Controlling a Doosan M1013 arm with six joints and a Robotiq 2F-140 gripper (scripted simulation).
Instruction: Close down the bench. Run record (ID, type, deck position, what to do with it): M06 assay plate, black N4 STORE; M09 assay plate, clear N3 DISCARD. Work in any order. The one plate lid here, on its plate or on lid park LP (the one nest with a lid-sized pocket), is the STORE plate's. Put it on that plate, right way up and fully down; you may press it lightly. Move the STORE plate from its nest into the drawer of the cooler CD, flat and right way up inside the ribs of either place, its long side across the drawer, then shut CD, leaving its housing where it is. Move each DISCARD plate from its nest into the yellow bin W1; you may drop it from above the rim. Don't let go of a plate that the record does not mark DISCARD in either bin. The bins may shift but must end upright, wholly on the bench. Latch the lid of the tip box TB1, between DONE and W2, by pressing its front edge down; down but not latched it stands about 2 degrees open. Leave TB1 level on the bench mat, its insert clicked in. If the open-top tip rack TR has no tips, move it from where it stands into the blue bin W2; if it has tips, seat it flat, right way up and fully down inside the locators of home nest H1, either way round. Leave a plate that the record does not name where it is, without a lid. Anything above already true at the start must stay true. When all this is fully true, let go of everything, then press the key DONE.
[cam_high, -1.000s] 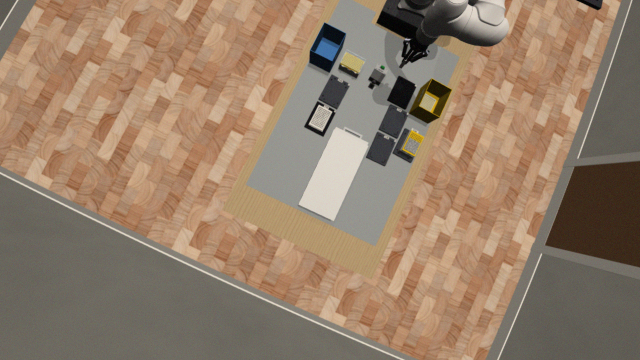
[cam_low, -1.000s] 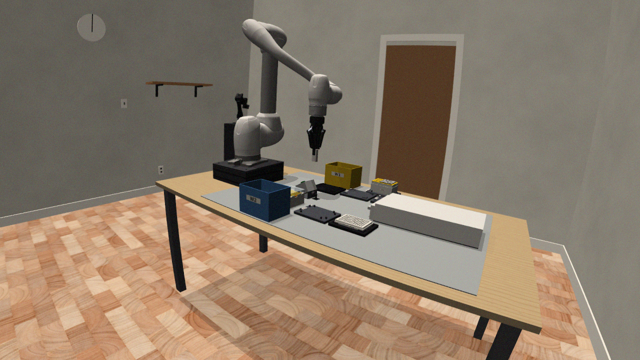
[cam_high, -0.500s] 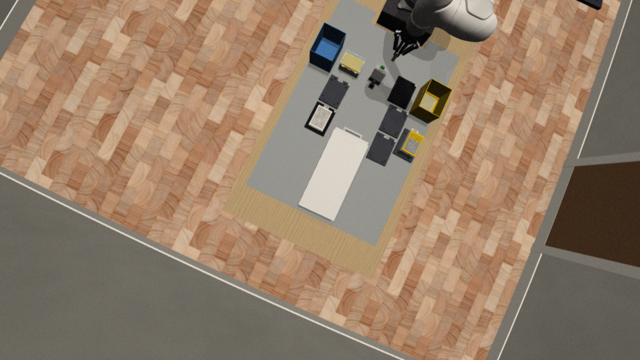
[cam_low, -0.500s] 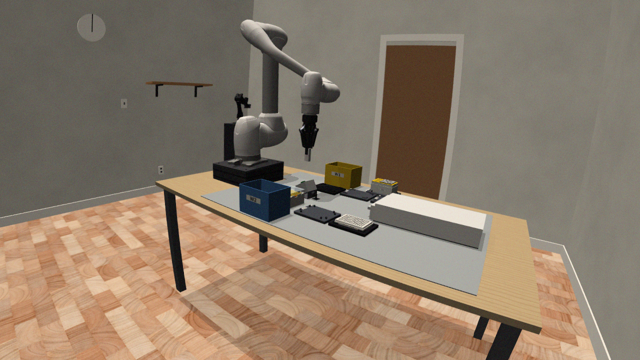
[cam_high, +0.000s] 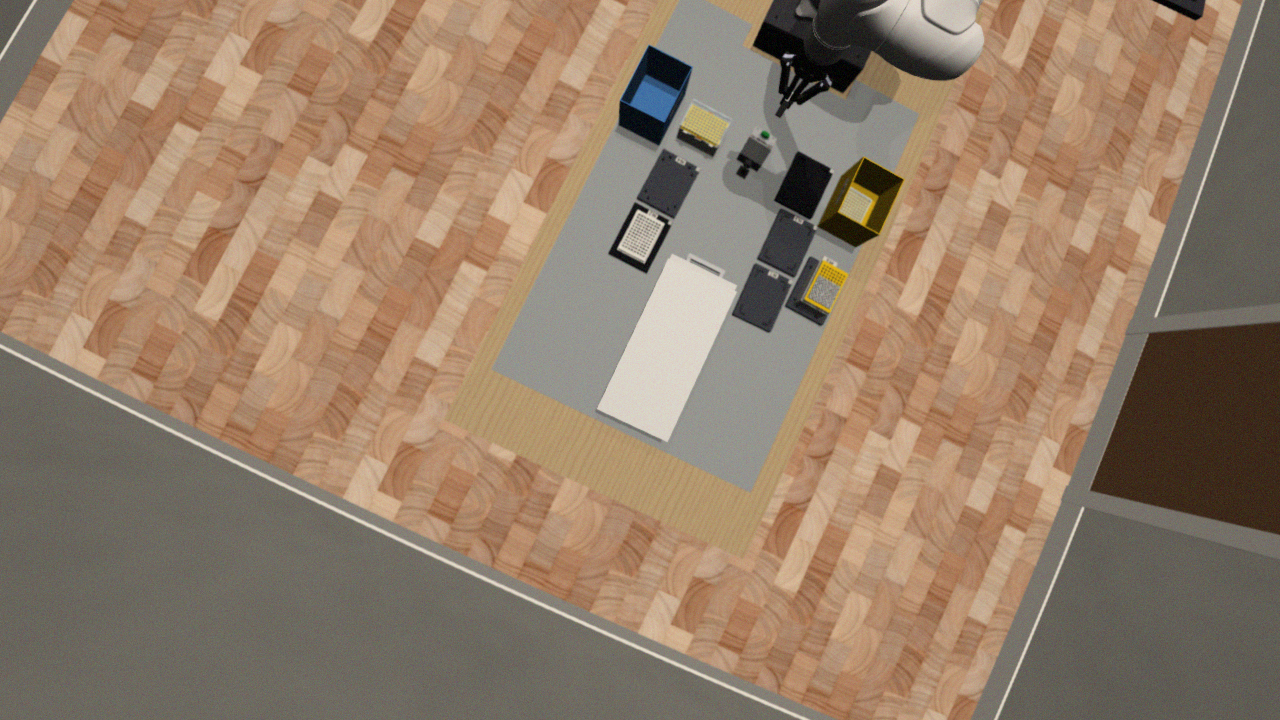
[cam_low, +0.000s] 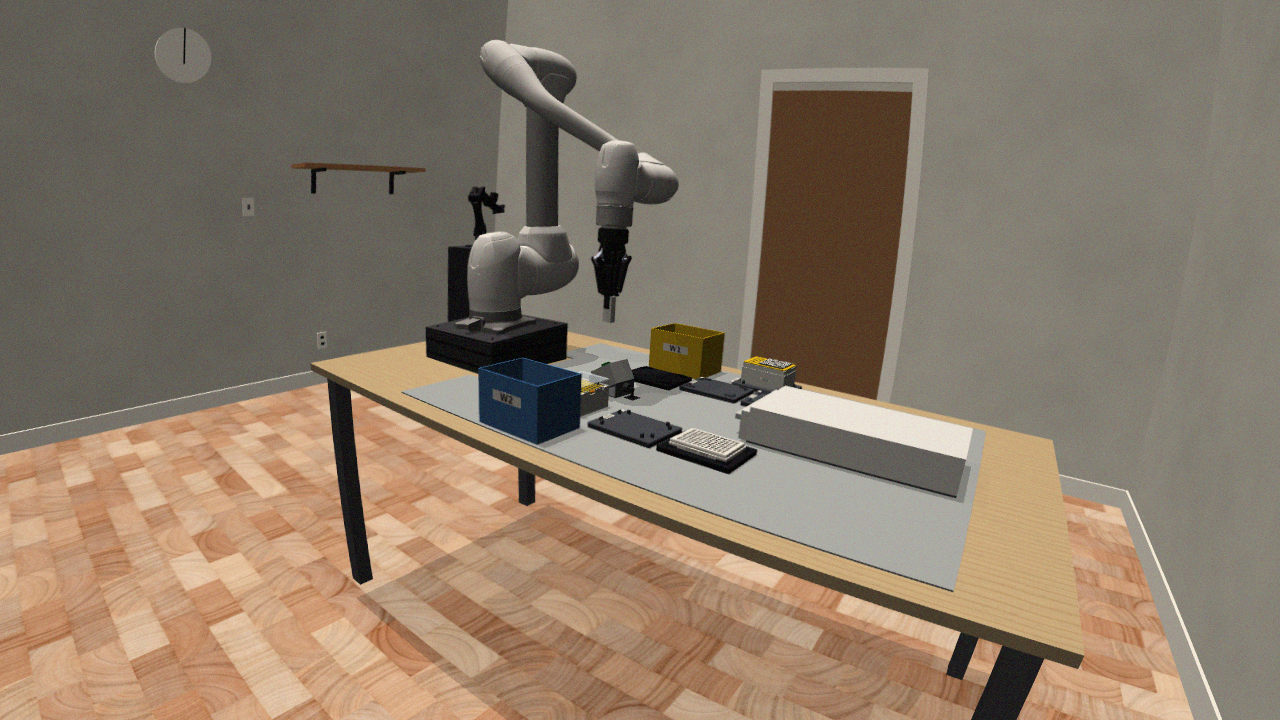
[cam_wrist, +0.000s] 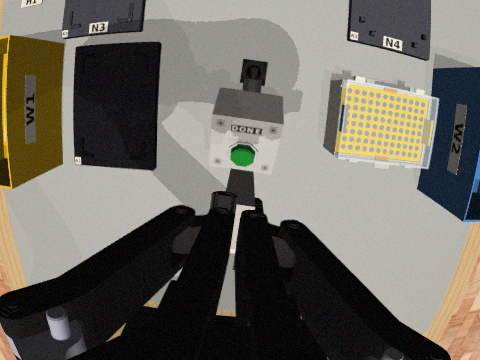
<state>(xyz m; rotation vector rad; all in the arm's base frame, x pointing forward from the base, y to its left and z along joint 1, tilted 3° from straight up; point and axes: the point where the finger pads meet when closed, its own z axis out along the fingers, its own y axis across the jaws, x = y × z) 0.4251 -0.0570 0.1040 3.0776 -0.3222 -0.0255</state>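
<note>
Right now my hand is 16 cm above the done key box and 2 cm short of it. Round my hand: black lid park: 20 cm below, 16 cm to the left, 7 cm ahead; then nest N3: 25 cm ahead, 20 cm below, 17 cm to the left; then insert: 17 cm to the right, 16 cm below, 2 cm ahead.
</note>
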